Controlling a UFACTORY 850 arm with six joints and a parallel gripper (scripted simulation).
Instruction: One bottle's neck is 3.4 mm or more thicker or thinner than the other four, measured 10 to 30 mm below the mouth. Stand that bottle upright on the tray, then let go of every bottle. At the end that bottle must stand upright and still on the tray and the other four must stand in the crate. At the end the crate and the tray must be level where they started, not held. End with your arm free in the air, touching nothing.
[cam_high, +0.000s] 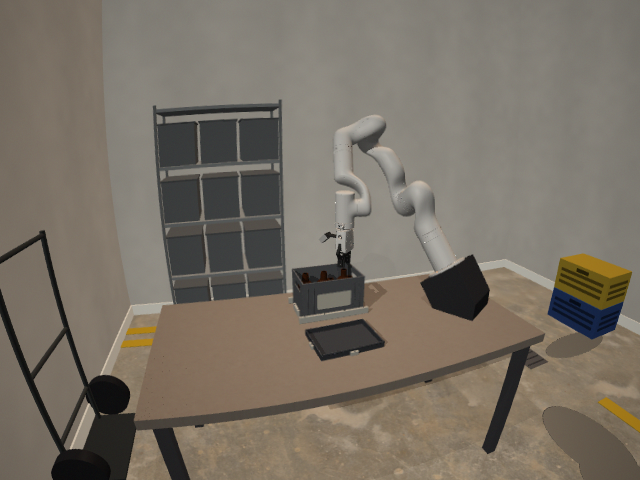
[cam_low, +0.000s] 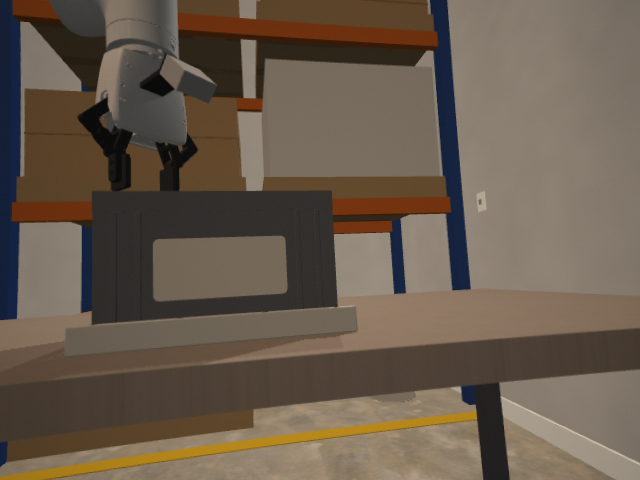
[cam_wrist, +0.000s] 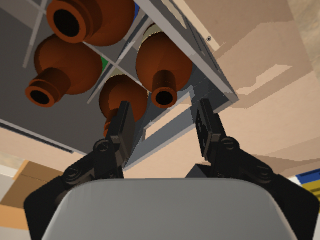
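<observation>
Right now my hand is 11 cm above the bottle. Also, from my hand: black tray 29 cm to the left, 19 cm below, 19 cm ahead; dark grey crate 12 cm below, 10 cm ahead, 2 cm to the left.
</observation>
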